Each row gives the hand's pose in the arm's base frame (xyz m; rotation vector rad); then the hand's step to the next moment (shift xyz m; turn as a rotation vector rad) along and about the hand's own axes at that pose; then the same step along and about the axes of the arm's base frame.
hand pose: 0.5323 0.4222 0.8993 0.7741 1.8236 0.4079
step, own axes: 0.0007 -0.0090 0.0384 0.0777 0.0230 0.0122
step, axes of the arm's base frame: 0.0324 -0.0093 -0.0205 0.0009 0.0684 -0.0451
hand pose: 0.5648 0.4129 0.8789 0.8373 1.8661 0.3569
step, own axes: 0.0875 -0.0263 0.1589 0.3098 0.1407 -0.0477
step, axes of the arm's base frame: 0.1099 0.0218 -0.1451 -0.0631 0.3197 -0.1088
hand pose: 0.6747 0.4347 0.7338 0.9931 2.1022 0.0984
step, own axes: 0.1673 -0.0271 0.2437 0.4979 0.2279 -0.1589
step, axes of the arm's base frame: 0.0873 0.0353 -0.2815 -0.1569 0.5353 -0.1180
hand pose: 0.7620 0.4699 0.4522 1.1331 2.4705 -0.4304
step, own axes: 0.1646 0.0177 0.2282 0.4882 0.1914 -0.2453
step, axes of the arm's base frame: -0.0353 0.0211 -0.2789 -0.1979 0.5430 -0.0335
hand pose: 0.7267 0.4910 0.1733 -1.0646 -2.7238 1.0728
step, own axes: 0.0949 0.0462 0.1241 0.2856 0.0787 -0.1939
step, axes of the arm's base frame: -0.0776 0.0084 -0.1430 -0.1223 0.3299 0.0392
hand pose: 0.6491 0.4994 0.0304 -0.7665 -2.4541 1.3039
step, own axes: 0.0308 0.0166 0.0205 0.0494 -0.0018 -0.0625
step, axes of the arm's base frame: -0.0293 0.0108 -0.0258 -0.0131 0.0700 0.0358
